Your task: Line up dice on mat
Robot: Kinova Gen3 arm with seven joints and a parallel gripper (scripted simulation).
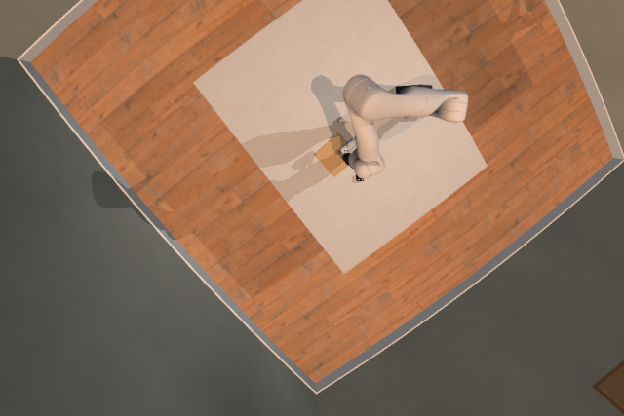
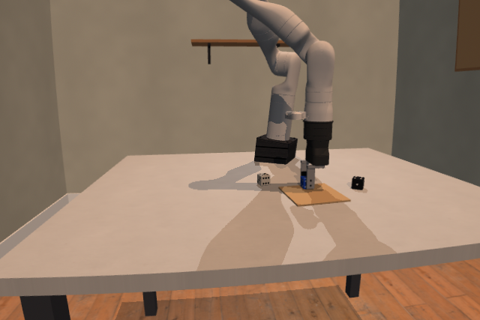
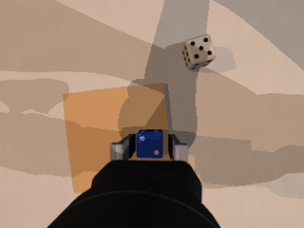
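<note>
Right now the blue die is 10 mm below my hand. The rest, counted from my hand: white die (70 mm behind, 110 mm to the right, 10 mm below); then mat (50 mm ahead, 10 mm to the right, 20 mm below).
</note>
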